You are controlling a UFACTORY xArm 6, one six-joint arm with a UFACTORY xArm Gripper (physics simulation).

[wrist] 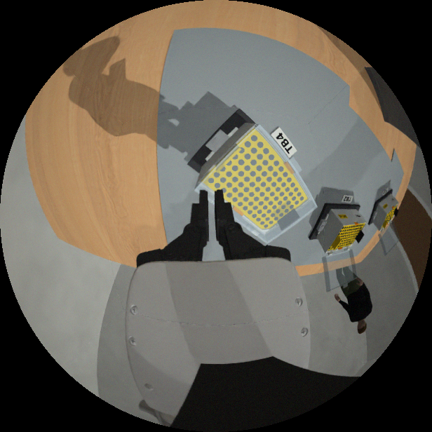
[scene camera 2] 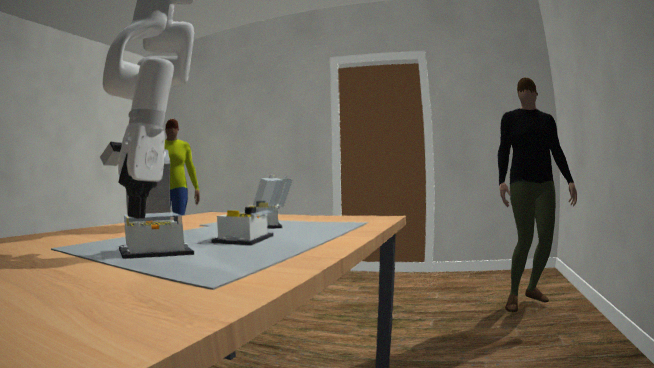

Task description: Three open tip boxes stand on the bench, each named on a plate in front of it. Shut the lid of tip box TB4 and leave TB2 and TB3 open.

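Places are measured from the arm's base along level axes (x left, y ahead, z down), in metres.
Pixels of known places: gripper, fingertip midpoint: (scene camera 2: 136,217).
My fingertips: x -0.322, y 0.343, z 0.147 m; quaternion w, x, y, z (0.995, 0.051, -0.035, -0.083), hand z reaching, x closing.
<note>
Behind a point stands the place of what it marks.
Tip box TB4 (scene camera 2: 155,240) {x -0.290, y 0.364, z 0.193 m} (wrist: 218,162) stands on the mat, its plate (wrist: 285,142) readable in the wrist view. Its clear lid (wrist: 296,227) lies down over the yellow tip rack; whether it is fully seated I cannot tell. My gripper (scene camera 2: 136,216) {x -0.322, y 0.343, z 0.147 m} (wrist: 210,201) is shut with a narrow gap between the fingers, which hold nothing I can see. The fingertips are at the lid's near edge, seemingly touching it. TB2 (scene camera 2: 242,229) {x -0.054, y 0.417, z 0.191 m} (wrist: 345,232) has its clear lid (wrist: 339,272) open. The third box (scene camera 2: 273,218) {x 0.238, y 0.328, z 0.196 m} (wrist: 384,207), with an unreadable plate, also has its lid raised.
The boxes stand on a blue-grey mat (scene camera 2: 215,272) {x -0.319, y 0.545, z 0.224 m} (wrist: 250,60) on the wooden bench (scene camera 2: 75,300) {x -0.562, y 0.493, z 0.227 m} (wrist: 100,175). A person in black (scene camera 2: 531,145) (wrist: 361,300) stands right of the door (scene camera 2: 382,150). A person in yellow (scene camera 2: 179,160) stands behind the arm.
</note>
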